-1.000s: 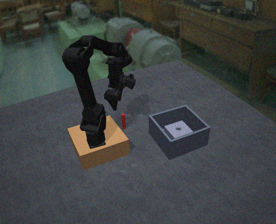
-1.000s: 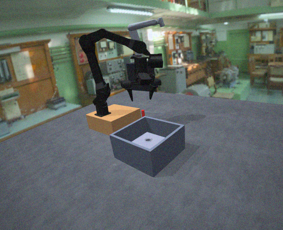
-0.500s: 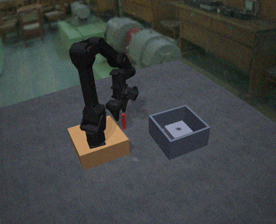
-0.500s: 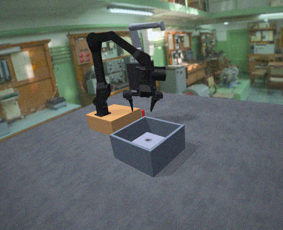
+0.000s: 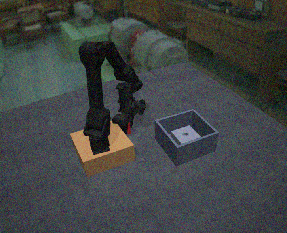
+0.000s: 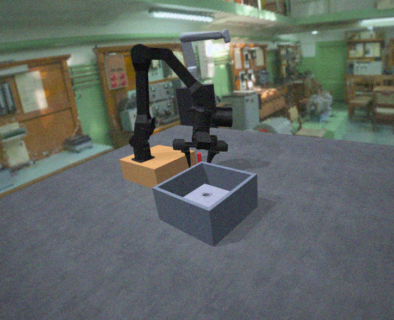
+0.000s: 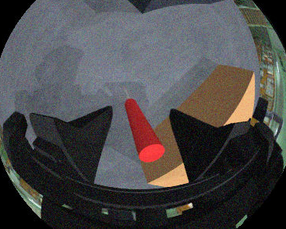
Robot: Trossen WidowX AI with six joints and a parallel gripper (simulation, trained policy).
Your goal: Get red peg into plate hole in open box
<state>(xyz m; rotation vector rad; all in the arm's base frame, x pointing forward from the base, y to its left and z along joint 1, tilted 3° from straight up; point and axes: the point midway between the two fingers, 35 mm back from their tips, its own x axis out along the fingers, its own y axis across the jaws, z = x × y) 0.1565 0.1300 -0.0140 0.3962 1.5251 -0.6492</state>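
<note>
Right now my gripper tip is 2 cm below the red peg, 1 cm to the right of it and 1 cm short of it. Also, from my gripper tip: pale plate (19 cm ahead, 16 cm to the right, 2 cm above); dark grey box (19 cm ahead, 16 cm to the right).
</note>
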